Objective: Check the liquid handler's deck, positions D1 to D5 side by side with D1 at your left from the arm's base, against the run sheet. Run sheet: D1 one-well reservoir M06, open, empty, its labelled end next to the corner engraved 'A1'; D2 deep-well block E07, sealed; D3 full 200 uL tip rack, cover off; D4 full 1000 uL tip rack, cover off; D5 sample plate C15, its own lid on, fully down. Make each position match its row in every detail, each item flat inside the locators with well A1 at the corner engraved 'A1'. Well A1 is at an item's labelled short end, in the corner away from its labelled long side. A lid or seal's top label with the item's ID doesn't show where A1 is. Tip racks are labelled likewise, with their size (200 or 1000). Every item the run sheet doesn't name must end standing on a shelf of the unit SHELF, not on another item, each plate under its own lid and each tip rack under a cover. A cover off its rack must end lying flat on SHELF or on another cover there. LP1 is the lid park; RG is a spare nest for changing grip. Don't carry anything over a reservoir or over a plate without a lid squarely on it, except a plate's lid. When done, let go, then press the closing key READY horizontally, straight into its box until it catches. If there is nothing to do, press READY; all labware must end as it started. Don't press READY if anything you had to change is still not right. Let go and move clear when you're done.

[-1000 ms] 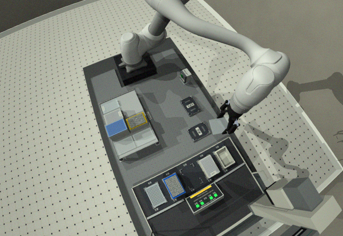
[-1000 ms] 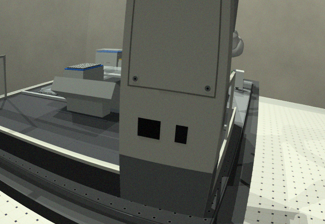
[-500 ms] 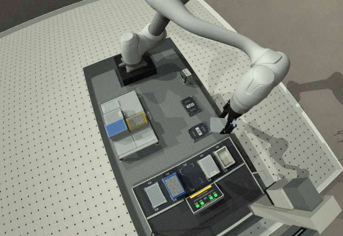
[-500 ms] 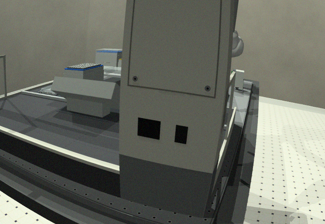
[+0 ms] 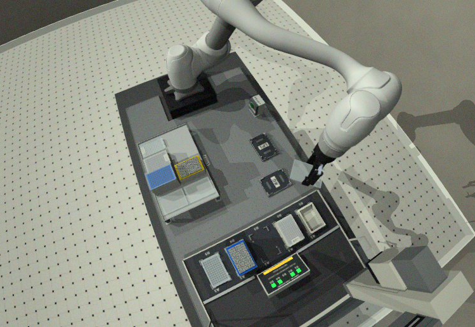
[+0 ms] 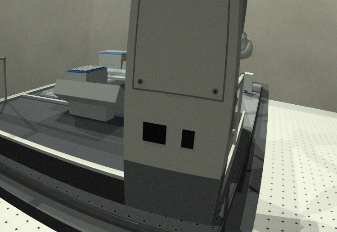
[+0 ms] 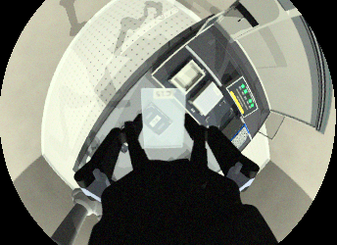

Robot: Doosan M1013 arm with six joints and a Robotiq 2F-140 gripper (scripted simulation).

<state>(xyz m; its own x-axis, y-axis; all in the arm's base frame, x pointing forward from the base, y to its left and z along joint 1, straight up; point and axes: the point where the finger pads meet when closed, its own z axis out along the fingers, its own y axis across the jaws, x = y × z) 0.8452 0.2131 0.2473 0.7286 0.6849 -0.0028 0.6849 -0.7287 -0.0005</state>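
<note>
The flat lid lies 20 mm below my hand. Also, from my hand: one-well reservoir: 250 mm below, 160 mm ahead; sealed deep-well block: 240 mm below, 160 mm ahead, 120 mm to the right; spare nest: 310 mm below, 90 mm behind, 40 mm to the right.
</note>
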